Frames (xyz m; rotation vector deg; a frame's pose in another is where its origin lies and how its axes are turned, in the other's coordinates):
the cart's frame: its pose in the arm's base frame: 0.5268 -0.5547 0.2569 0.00 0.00 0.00
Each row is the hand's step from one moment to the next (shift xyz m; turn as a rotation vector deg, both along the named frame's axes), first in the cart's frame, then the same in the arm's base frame.
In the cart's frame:
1: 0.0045 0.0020 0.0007 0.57 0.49 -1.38
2: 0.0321 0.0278 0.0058 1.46 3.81 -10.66
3: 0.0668 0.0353 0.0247 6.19 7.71 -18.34
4: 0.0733 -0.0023 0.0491 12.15 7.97 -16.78
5: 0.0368 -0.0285 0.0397 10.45 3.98 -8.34
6: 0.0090 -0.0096 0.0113 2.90 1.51 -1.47
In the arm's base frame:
1: 0.0045 0.0020 0.0007 0.57 0.49 -1.38
2: 0.0321 0.0278 0.0058 1.46 3.81 -10.66
3: 0.0668 0.0353 0.0247 6.19 7.71 -18.34
4: 0.0733 -0.0023 0.0491 12.15 7.97 -16.78
5: 0.0368 -0.0285 0.0397 10.45 3.98 -8.34
6: 0.0090 -0.0096 0.0113 2.90 1.51 -1.47

